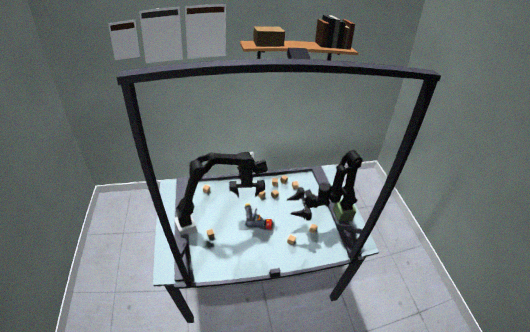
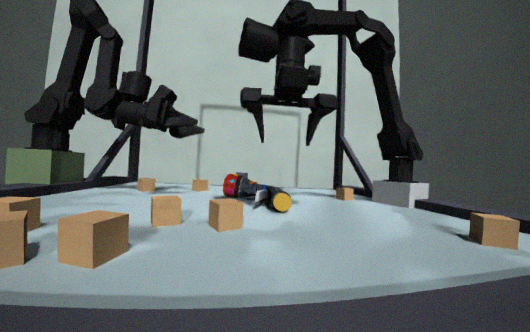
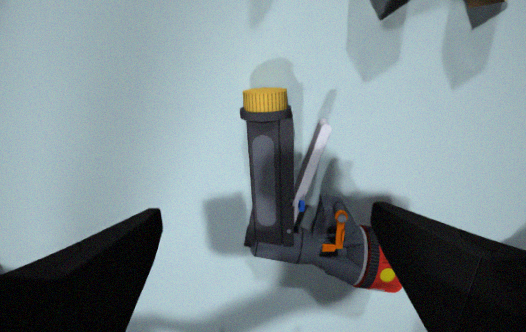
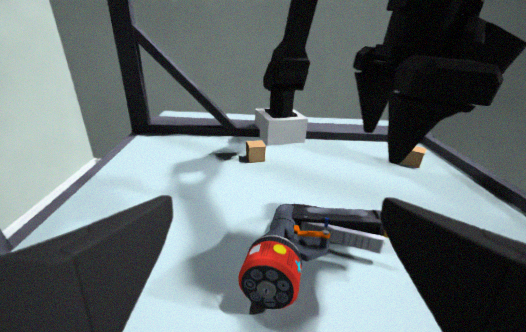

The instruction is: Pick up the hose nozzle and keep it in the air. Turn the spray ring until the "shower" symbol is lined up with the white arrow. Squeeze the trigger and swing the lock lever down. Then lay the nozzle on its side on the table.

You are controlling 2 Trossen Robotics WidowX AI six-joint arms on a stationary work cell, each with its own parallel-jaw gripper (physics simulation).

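Places are measured from the left arm's base along level axes (x right, y up, z back), in millimetres.
Pixels of known places: left gripper, between the fingertips: (image 1: 247, 197) (image 2: 285, 144) (image 3: 268, 215) (image 4: 379, 145); right gripper, between the fingertips: (image 1: 288, 206) (image 2: 201, 127) (image 4: 277, 206); left arm's base, origin of its link: (image 1: 184, 221) (image 2: 400, 181) (image 4: 280, 113); right arm's base, origin of its link: (image 1: 346, 205).
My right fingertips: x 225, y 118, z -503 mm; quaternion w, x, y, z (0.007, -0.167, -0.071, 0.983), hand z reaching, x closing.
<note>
For each thing: its middle in the pictures, then the offset to it from my right fingertips. "spot": a spot on its surface instead. Level surfaces: height alone.
- grey hose nozzle, a spot on its surface: (image 3: 270, 175) spot: dx -165, dy -145, dz +143 mm
- pale trigger, middle of its body: (image 3: 305, 176) (image 4: 341, 235) (image 2: 262, 194) dx -147, dy -156, dz +118 mm
- orange lock lever, middle of its body: (image 3: 335, 232) (image 4: 312, 230) dx -100, dy -134, dz +113 mm
- table, height of its surface: dy -180 mm
The grey hose nozzle (image 1: 256, 223) (image 2: 247, 188) (image 3: 270, 175) (image 4: 283, 220) lies on its side on the table. Its red spray ring (image 1: 269, 224) (image 2: 231, 185) (image 3: 375, 285) (image 4: 272, 260) shows coloured symbols; I cannot make out the white arrow. The pale trigger (image 3: 314, 157) (image 4: 355, 238) stands out from the handle. The orange lock lever (image 3: 340, 232) (image 4: 312, 232) is on the body. My left gripper (image 1: 248, 194) (image 2: 285, 143) (image 3: 268, 215) is open, pointing down above the nozzle. My right gripper (image 1: 291, 206) (image 2: 201, 128) (image 4: 277, 206) is open, pointing sideways toward the ring end, apart from it.
Several wooden cubes lie around the nozzle, including one cube (image 1: 210, 233) (image 4: 255, 151) toward the left base, one cube (image 1: 292, 239) nearer the front edge and one cube (image 2: 226, 215) behind the handle end. A dark frame (image 1: 143, 155) surrounds the table (image 1: 225, 262).
</note>
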